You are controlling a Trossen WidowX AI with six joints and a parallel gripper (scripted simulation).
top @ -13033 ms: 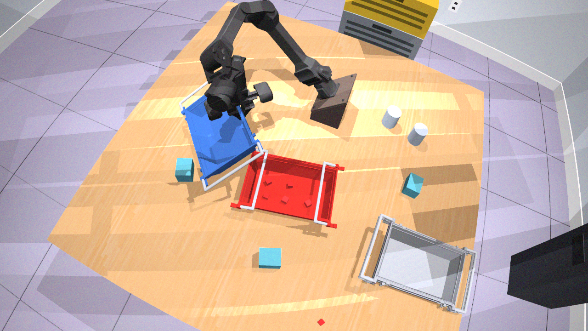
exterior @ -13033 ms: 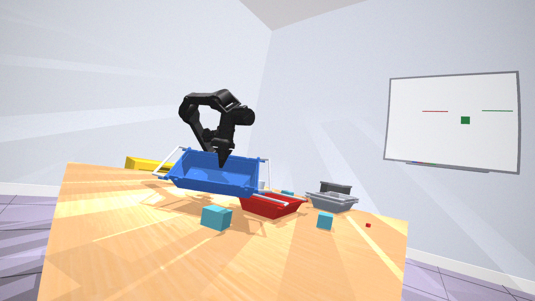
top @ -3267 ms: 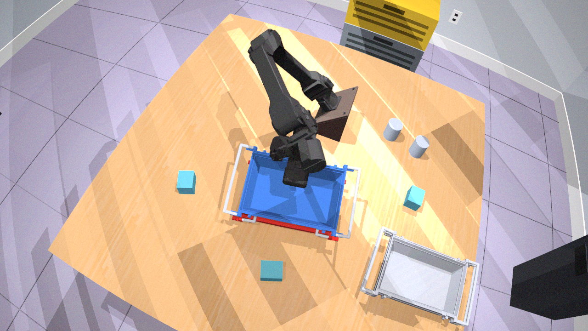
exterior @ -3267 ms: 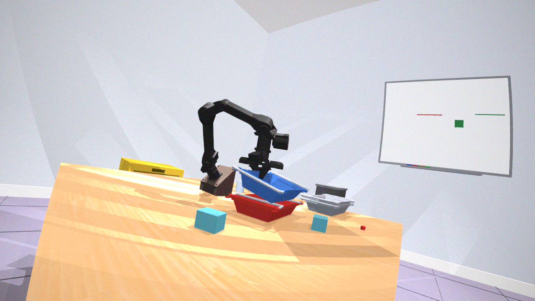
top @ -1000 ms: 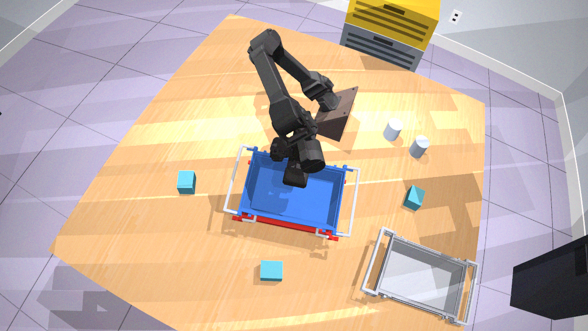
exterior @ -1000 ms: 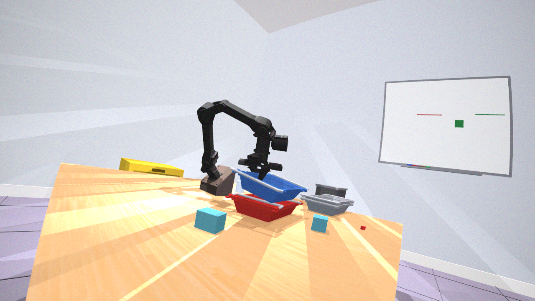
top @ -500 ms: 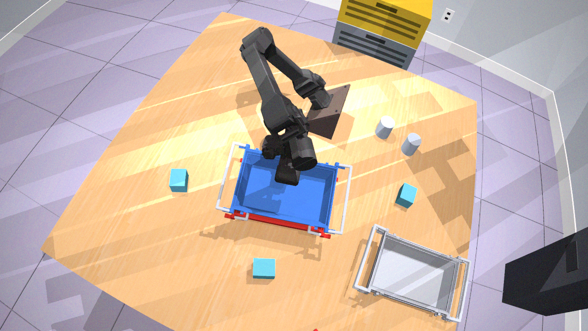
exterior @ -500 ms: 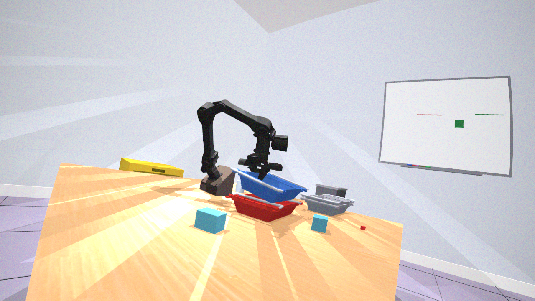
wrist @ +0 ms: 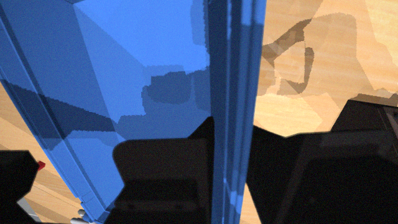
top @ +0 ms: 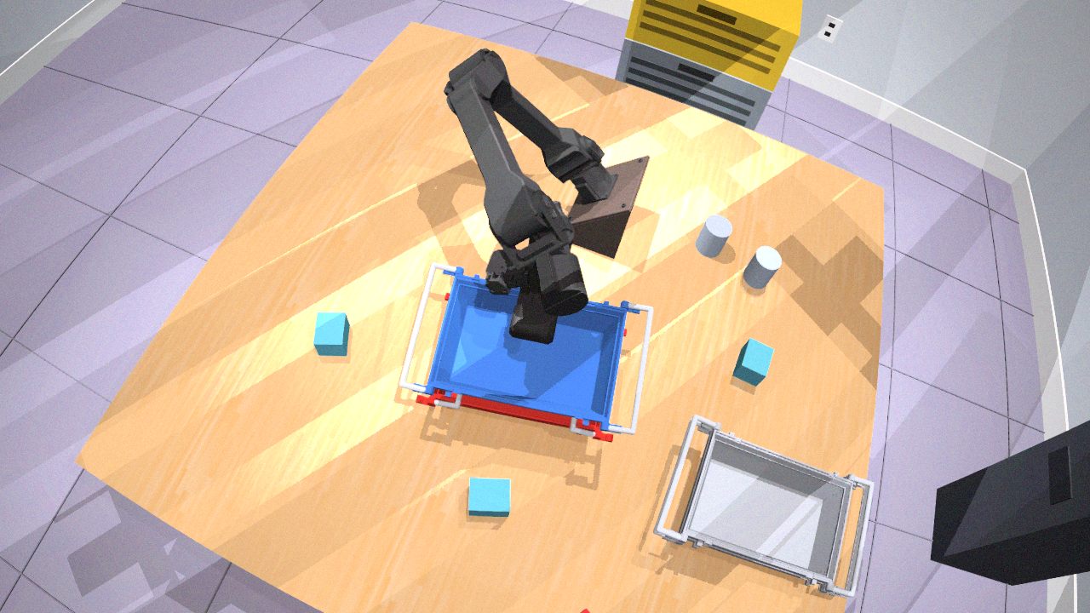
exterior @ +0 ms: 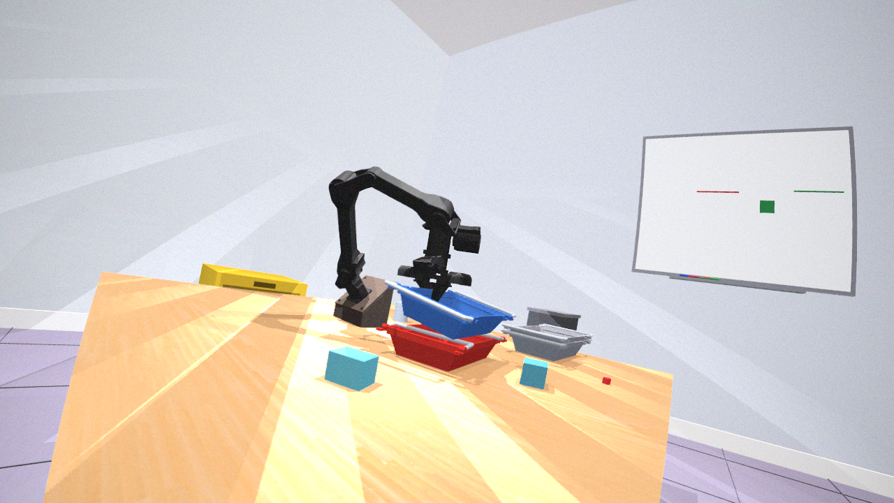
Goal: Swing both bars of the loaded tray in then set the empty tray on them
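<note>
My gripper tip is 80 mm short of the blue tray, 20 mm to the right of it and 20 mm below it.
</note>
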